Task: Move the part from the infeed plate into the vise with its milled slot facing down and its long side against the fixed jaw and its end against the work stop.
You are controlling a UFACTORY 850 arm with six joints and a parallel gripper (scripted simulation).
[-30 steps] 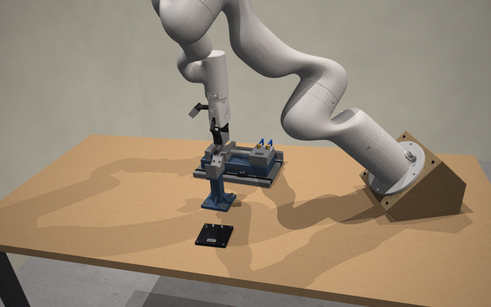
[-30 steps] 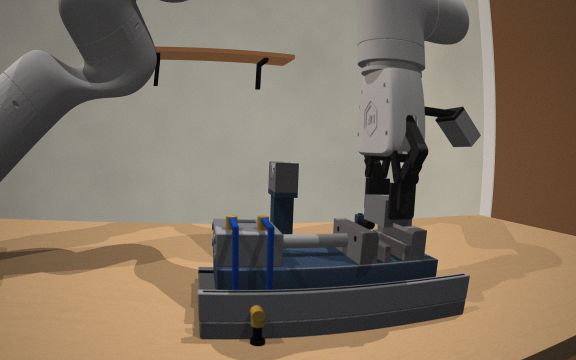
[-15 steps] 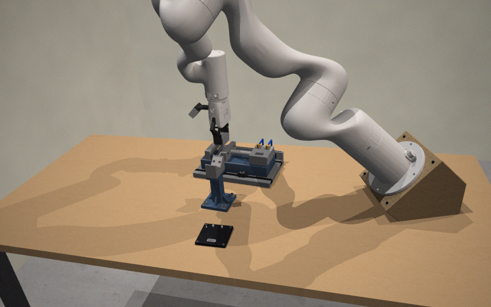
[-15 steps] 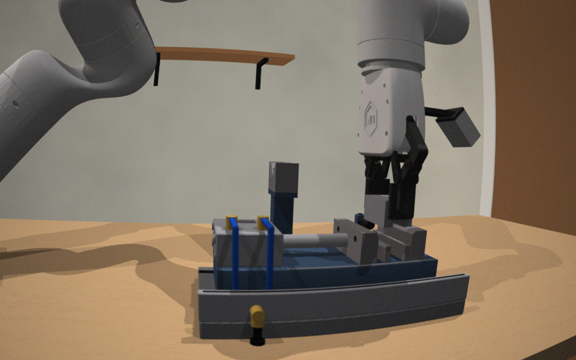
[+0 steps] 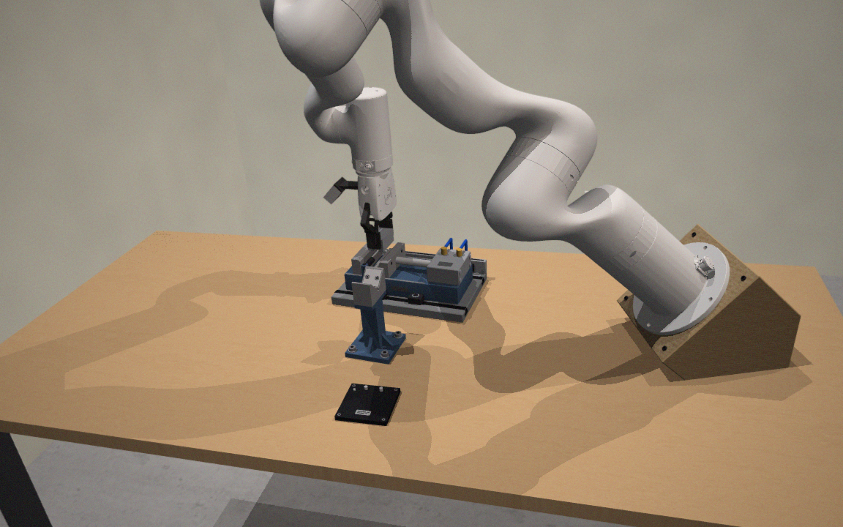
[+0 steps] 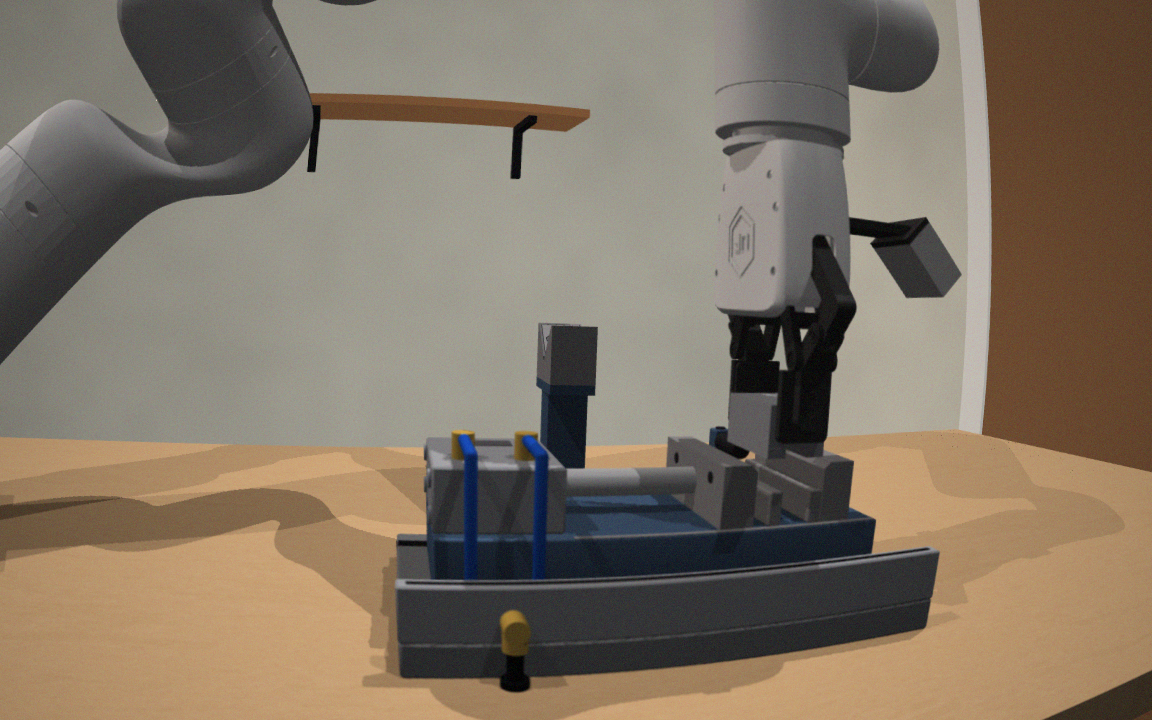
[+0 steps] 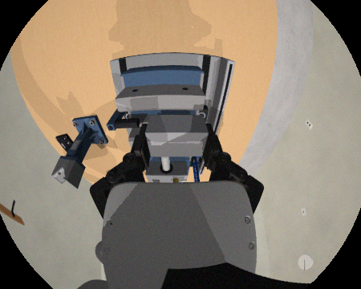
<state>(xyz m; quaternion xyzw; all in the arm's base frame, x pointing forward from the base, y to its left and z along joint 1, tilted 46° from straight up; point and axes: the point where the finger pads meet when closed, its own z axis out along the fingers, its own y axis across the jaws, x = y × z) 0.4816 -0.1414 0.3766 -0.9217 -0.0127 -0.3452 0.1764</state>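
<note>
Now: hand 50 mm above the fixed jaw, 30 mm to the right of it and 30 mm short of it. Round my hand: moving jaw (50 mm below, 40 mm behind, 10 mm to the left); work stop (70 mm to the left, 40 mm below, 10 mm behind); part (20 mm below).
</note>
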